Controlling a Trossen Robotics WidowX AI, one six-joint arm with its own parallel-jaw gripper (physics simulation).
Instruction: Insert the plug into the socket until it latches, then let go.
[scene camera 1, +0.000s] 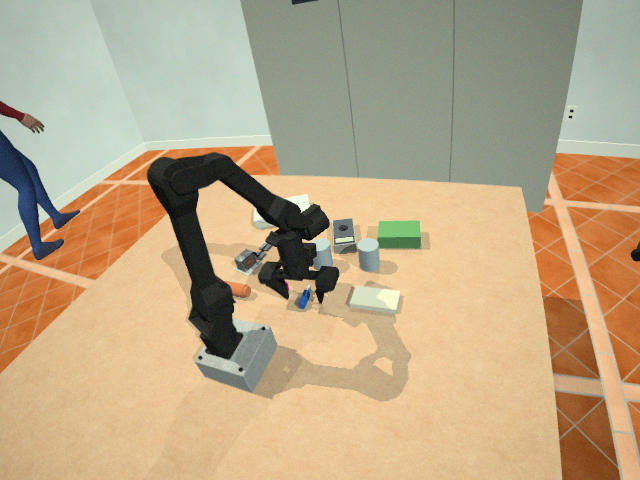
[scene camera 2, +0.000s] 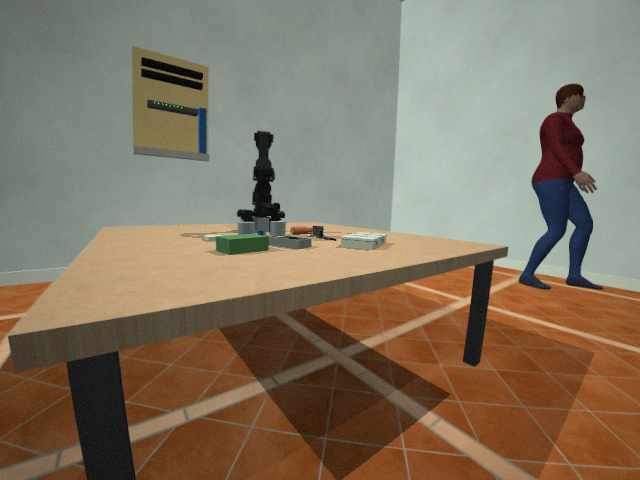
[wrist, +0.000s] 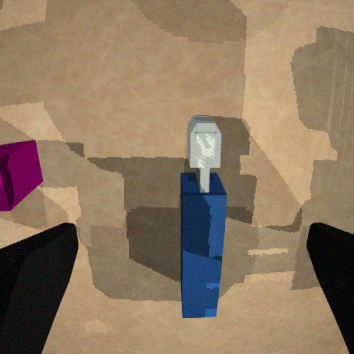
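Seen in the pictures: gripper, between the fingertips: (scene camera 1: 304, 300) (wrist: 195, 237); arm's base, origin of its link: (scene camera 1: 224, 343) (scene camera 2: 260, 217).
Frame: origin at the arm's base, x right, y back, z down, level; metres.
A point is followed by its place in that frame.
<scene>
The plug, a blue bar (scene camera 1: 303, 298) {x 0.094, y -0.198, z 0.044 m} (wrist: 202, 250) {x 0.091, y -0.210, z 0.044 m} with a pale grey head, lies on the table, its head pointing away from the arm's base. A bit of blue (scene camera 2: 260, 233) {x 0.097, y -0.212, z 0.052 m} shows between the cylinders in scene camera 2. My gripper (scene camera 1: 303, 300) {x 0.090, y -0.205, z 0.060 m} (wrist: 195, 237) {x 0.090, y -0.205, z 0.060 m} is open, with one finger on each side of the blue bar, touching neither side in the wrist view. A grey housing with a dark brownish opening (scene camera 1: 249, 260) {x -0.113, y -0.295, z 0.037 m} (scene camera 2: 317, 231) {x -0.111, y -0.317, z 0.040 m}, which looks like the socket, stands on a pale base left of the gripper. Its inside is too small to make out.
A magenta block (wrist: 22, 172) {x 0.034, y -0.229, z 0.051 m} is close to the left finger. Two grey cylinders (scene camera 1: 368, 255) {x 0.223, y -0.340, z 0.007 m} (scene camera 1: 323, 253) {x 0.106, y -0.326, z 0.005 m} stand beyond the gripper. Around are an orange cylinder (scene camera 1: 240, 289) {x -0.076, y -0.181, z 0.033 m}, a pale slab (scene camera 1: 374, 299) {x 0.261, y -0.234, z 0.049 m}, a dark grey box (scene camera 1: 343, 232) {x 0.114, y -0.465, z 0.039 m}, a green box (scene camera 1: 399, 234) {x 0.281, y -0.461, z 0.024 m} and a white box (scene camera 2: 363, 241) {x -0.063, y -0.627, z 0.040 m}.
</scene>
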